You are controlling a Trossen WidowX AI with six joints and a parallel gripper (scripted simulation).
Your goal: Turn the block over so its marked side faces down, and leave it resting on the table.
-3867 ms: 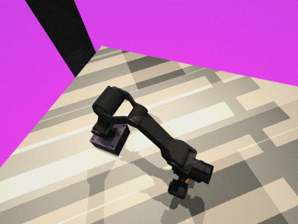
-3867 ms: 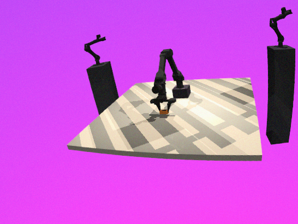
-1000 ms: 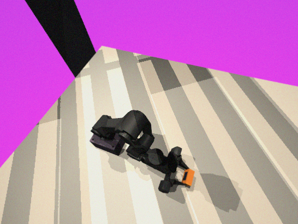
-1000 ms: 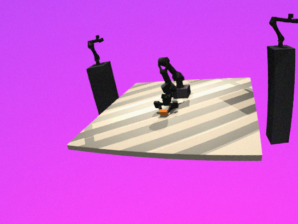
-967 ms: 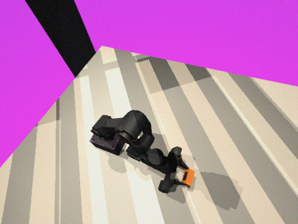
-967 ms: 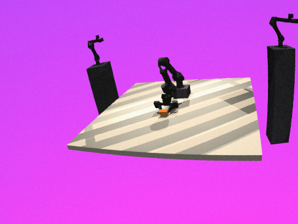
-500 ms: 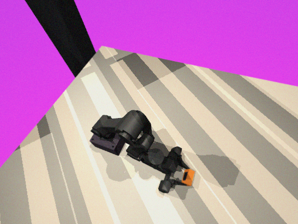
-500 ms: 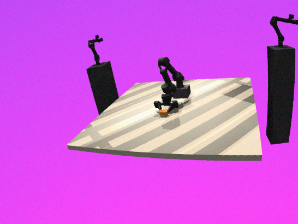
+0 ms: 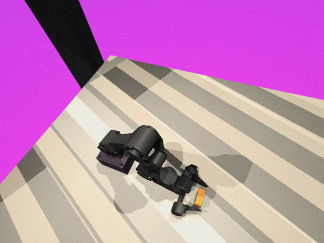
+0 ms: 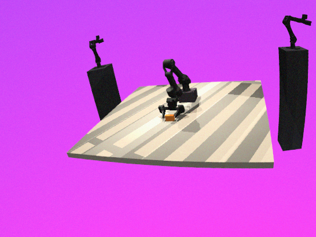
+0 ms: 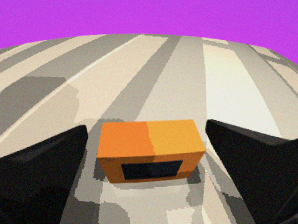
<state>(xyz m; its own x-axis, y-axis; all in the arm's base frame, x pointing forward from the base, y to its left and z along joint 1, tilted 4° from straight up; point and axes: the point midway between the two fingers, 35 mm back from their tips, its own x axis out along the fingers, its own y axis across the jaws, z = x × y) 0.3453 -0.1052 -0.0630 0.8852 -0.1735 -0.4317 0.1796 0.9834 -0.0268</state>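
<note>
Now: gripper tip 2 cm past the block and 1 cm above it.
</note>
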